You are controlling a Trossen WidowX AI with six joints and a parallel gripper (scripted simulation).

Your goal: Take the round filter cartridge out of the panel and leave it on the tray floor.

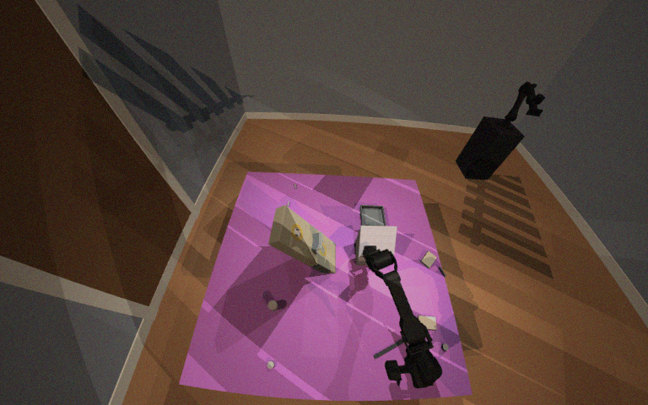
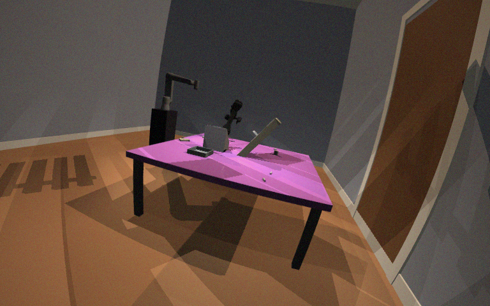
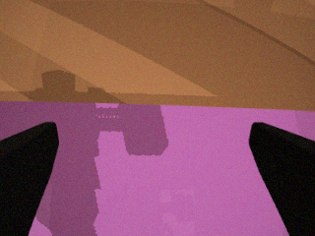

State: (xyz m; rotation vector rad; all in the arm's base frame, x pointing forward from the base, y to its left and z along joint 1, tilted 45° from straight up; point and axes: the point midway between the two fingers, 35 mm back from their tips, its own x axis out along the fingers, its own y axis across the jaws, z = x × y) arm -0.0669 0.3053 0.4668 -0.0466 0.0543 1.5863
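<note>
Right now the round grey filter cartridge is 580 mm to the right of my gripper tip, 450 mm ahead of it and 70 mm above it. Round my gripper tip: dark tray 850 mm to the right, 180 mm below, 10 mm behind.
</note>
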